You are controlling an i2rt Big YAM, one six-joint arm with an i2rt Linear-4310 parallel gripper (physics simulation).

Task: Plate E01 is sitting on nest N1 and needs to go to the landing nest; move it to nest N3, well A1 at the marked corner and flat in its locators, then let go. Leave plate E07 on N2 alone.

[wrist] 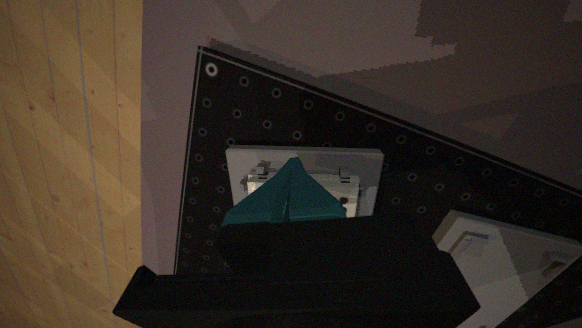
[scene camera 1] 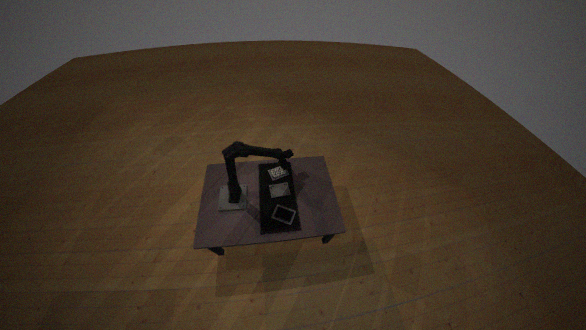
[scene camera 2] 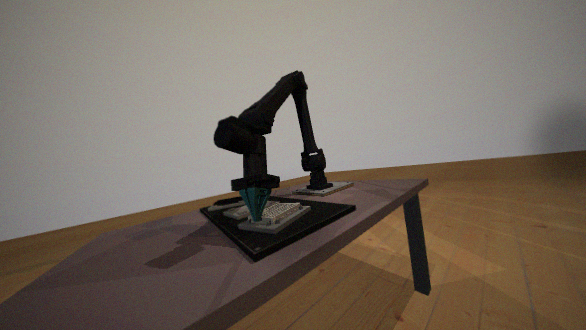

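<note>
The white well plate point(scene camera 1: 278, 172) point(scene camera 2: 287, 210) point(wrist: 254, 186), apparently E01, sits in a grey nest point(scene camera 2: 272, 229) point(wrist: 237, 167) at one end of the black board. My gripper point(scene camera 2: 256, 219) point(wrist: 295, 164) is shut with nothing between its teal fingers. The joined tips are low over the plate's end and hide much of it in the wrist view; contact cannot be told. The middle nest point(scene camera 1: 279, 190) point(wrist: 492, 260) holds no plate. A dark plate point(scene camera 1: 284, 214), apparently E07, lies in the nest at the other end. Nest labels and A1 marks cannot be read.
The nests stand on a black perforated board point(scene camera 1: 266, 225) point(scene camera 2: 320, 216) point(wrist: 270, 107) on the table point(scene camera 1: 322, 200) point(scene camera 2: 125, 270). The arm's base plate point(scene camera 1: 225, 202) point(scene camera 2: 342, 187) is beside the board. A table edge runs close to the plate's end of the board.
</note>
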